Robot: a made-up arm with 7 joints.
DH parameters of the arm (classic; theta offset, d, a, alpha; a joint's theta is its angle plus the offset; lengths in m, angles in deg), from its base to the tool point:
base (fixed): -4.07 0 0 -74.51
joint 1: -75.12 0.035 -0.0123 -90
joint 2: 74 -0.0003 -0.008 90
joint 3: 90 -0.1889 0.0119 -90
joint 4: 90 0.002 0.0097 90
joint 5: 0 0.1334 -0.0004 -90
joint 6: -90 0 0.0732 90
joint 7: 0 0.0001 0 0
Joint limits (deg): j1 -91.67..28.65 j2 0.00..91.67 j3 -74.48..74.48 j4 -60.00..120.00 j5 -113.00..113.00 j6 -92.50..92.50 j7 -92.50..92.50
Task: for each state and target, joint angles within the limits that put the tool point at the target. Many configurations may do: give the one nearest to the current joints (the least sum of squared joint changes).
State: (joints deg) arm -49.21 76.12 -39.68 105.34 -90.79 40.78 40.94
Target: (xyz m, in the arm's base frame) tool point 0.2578 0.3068 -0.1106
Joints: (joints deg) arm -69.21 60.53 -36.65 89.82 -93.97 35.76 40.94
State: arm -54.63 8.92 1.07 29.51 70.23 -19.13 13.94
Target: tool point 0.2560 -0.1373 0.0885
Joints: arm -86.09 0.00 -13.25 11.67 68.55 -24.38 13.94
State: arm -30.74 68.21 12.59 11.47 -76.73 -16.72 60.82
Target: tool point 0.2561 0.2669 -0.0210
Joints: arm -33.45 61.93 7.52 23.10 -77.64 -12.41 60.82
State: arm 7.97 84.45 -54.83 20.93 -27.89 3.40 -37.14
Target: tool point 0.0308 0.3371 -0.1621
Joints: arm 20.38 91.67 -40.97 25.30 -27.89 0.39 -37.14
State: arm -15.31 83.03 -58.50 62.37 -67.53 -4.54 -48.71
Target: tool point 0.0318 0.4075 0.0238
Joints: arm -6.04 83.17 -52.10 107.72 -77.89 -46.03 -48.71
